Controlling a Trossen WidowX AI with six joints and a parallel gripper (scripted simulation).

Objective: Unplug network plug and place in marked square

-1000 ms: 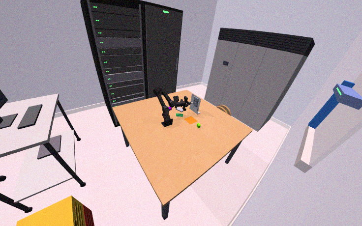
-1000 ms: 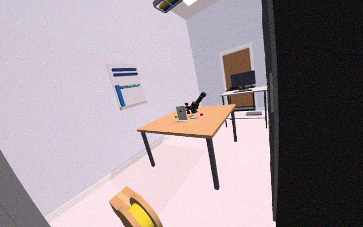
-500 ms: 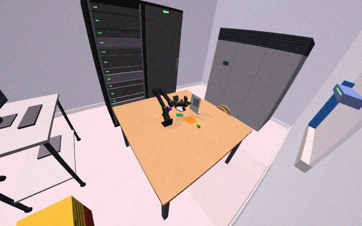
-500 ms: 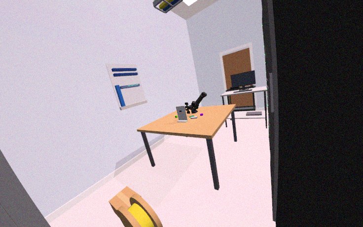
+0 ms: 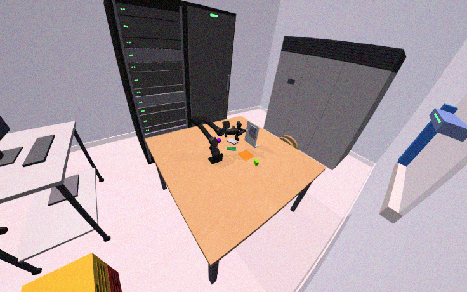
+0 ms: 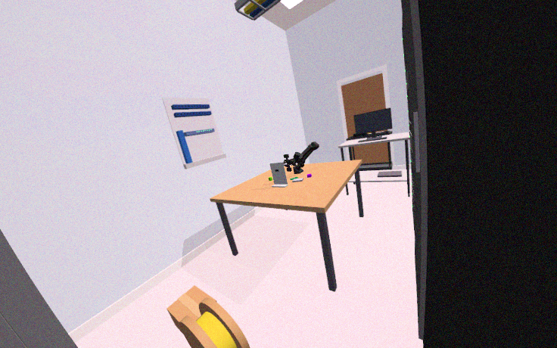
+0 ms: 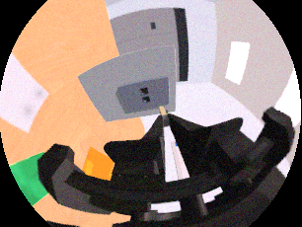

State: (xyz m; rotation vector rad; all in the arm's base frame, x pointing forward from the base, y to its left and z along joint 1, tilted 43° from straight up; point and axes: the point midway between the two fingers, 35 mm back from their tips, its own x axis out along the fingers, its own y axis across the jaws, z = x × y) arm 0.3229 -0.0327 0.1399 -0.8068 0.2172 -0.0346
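Now: the orange marked square 19 cm below my gripper tip, 13 cm to the right of it and 6 cm behind it. Round my gripper tip: flat grey piece (18 cm below, 12 cm to the left, 6 cm behind); network plug (1 cm ahead); grey upright panel (10 cm ahead, 9 cm below, 1 cm to the left).
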